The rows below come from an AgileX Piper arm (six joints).
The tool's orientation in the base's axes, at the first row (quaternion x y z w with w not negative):
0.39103 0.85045 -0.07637 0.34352
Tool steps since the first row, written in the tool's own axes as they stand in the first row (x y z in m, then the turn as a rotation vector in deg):
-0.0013 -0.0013 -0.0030 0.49 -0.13 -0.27
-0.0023 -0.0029 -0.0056 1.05 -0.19 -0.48
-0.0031 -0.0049 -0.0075 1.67 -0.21 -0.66
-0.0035 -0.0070 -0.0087 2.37 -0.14 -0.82
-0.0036 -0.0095 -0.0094 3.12 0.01 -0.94
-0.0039 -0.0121 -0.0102 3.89 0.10 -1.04
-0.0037 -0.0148 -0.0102 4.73 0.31 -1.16
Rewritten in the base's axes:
-0.0019 -0.0005 0.0029 -0.46 0.32 -0.13
-0.0040 -0.0012 0.0053 -0.87 0.70 -0.34
-0.0060 -0.0023 0.0070 -1.26 1.14 -0.61
-0.0080 -0.0035 0.0078 -1.62 1.68 -0.93
-0.0101 -0.0049 0.0081 -1.92 2.29 -1.30
-0.0122 -0.0066 0.0085 -2.26 2.87 -1.71
-0.0143 -0.0083 0.0080 -2.55 3.57 -2.13

